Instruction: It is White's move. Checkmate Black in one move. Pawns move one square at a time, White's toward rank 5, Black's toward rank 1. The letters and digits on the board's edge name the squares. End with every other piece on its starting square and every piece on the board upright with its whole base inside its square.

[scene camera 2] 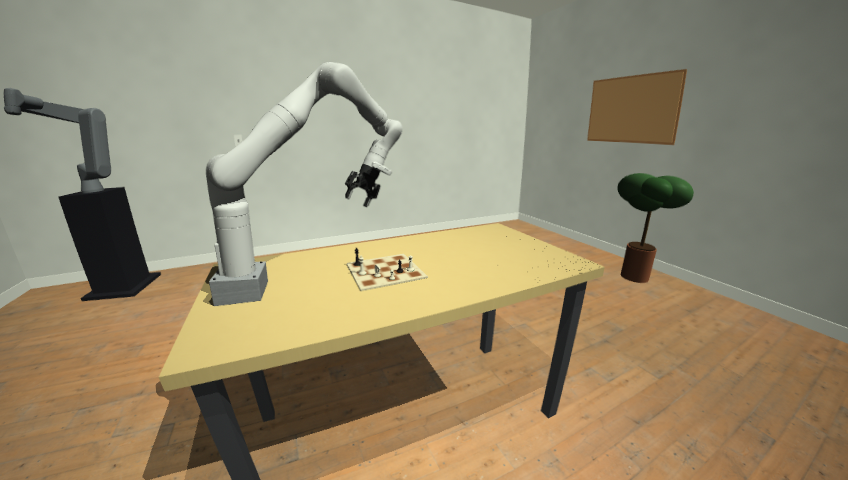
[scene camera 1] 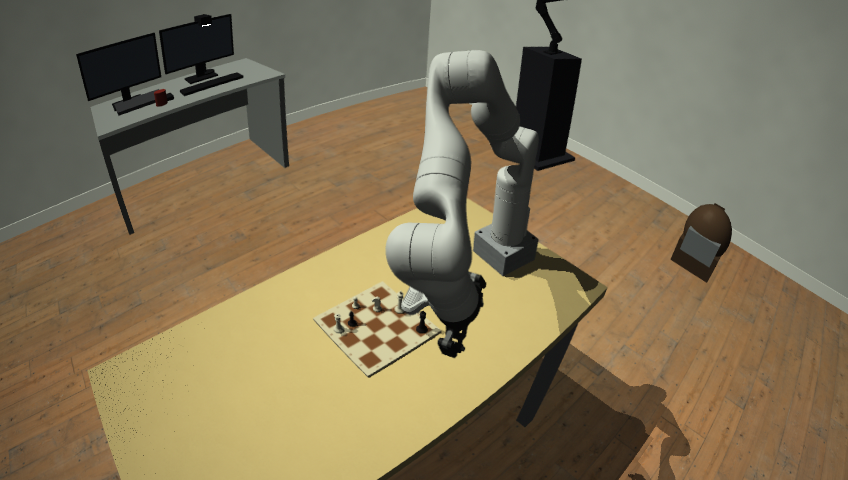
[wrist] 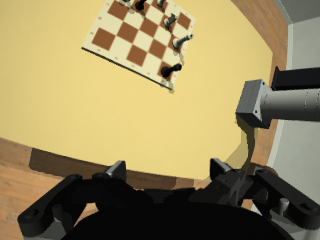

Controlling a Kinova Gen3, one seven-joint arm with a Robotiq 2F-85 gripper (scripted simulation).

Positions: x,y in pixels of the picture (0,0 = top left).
Labels:
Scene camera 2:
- gripper: 356,202
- chessboard: 368,281
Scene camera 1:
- gripper: 469,326
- chessboard: 379,338
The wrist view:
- gripper: 167,169

